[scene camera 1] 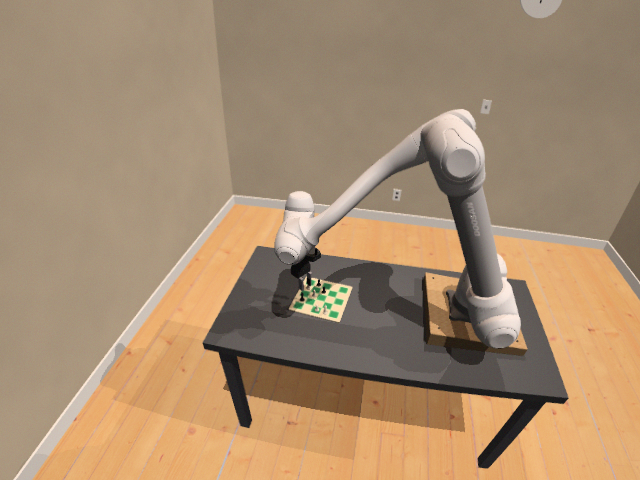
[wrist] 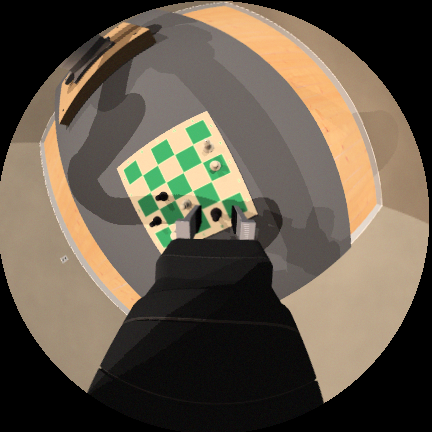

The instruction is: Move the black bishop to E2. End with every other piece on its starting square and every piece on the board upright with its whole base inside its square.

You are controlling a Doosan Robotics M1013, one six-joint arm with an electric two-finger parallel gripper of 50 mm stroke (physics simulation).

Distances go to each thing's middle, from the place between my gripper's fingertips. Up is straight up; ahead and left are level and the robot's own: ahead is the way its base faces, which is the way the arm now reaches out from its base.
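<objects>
My gripper relative to the chessboard (scene camera 1: 336,296): 9 cm above it, 4 cm to the left of it, 6 cm past it.
</objects>
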